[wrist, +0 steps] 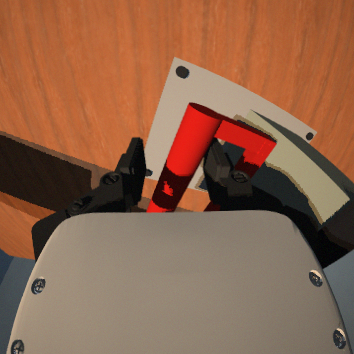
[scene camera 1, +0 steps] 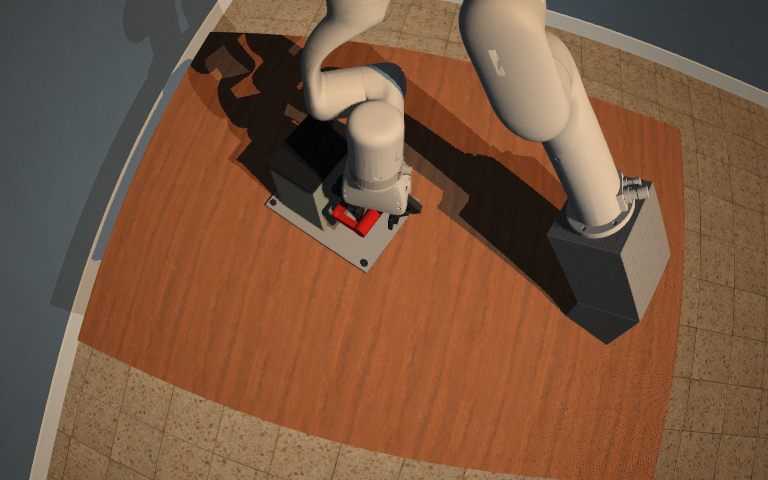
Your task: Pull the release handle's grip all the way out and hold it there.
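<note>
The release handle is a red frame with a thick round grip bar (scene camera 1: pixel 369 221) (wrist: pixel 189 139), standing out from the pale front of a dark box (scene camera 1: pixel 299 195) (wrist: pixel 310 182). My gripper (scene camera 1: pixel 374 218) (wrist: pixel 174 152) is part open, with its fingers on either side of the grip bar. In the wrist view, the right finger is inside the handle's opening, close to the bar, and the left finger is outside with a visible gap. The near end of the bar is hidden by the gripper body. Whether the right finger touches the bar is not clear.
The box stands on a light grey base plate (scene camera 1: pixel 351 244) (wrist: pixel 164 110) with dark bolts at its corners, on a wooden table top (scene camera 1: pixel 317 350) (wrist: pixel 80 65). The arm's dark pedestal (scene camera 1: pixel 594 271) stands at the right. A blue wall (scene camera 1: pixel 45 141) is at the left.
</note>
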